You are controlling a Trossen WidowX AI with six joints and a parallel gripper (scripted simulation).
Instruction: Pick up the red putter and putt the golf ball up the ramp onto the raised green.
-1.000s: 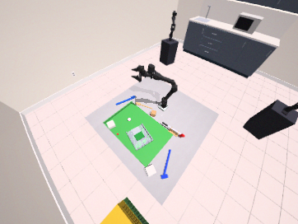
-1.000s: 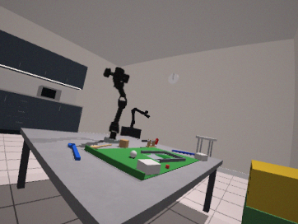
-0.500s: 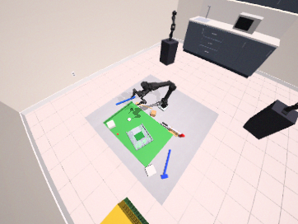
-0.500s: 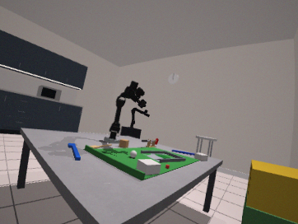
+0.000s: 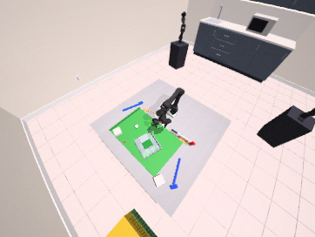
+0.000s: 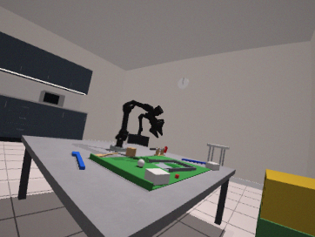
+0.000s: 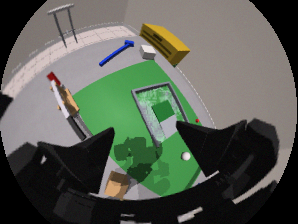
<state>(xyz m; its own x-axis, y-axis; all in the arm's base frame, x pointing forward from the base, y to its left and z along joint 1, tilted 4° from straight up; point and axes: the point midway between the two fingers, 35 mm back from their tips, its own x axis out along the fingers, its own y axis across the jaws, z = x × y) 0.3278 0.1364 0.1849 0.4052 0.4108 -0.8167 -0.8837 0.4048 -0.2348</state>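
Now: gripper tip 19 cm past the red putter, 18 cm to the right of it and 13 cm above it. Also, from my gripper tip: small red marker 36 cm ahead, 17 cm to the right, 17 cm below; then white golf ball 25 cm to the right, 16 cm below, 15 cm ahead.
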